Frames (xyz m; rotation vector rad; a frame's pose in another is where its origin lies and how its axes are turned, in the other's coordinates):
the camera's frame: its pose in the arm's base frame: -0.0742 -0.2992 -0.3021 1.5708 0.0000 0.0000
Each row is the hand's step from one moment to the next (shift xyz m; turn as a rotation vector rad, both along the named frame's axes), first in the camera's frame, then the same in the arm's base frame.
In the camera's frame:
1: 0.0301 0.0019 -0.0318 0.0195 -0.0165 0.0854
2: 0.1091 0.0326 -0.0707 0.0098 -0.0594 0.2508
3: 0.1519 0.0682 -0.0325 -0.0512 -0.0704 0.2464
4: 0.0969 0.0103 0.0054 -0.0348 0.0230 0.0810
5: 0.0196 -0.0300 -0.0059 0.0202 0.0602 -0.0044
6: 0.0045 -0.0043 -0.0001 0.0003 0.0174 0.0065
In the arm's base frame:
1: 0.0301 0.0318 0.0019 0.0195 -0.0854 -0.0165
2: 0.1091 0.0707 0.0326 0.0098 -0.2508 -0.0594
3: 0.1519 0.0325 0.0682 -0.0512 -0.2464 -0.0704
4: 0.0969 -0.0054 0.0103 -0.0348 -0.0810 0.0230
5: 0.0196 0.0059 -0.0300 0.0202 0.0044 0.0602
6: 0.0045 0.0001 -0.0043 0.0003 -0.0065 0.0174

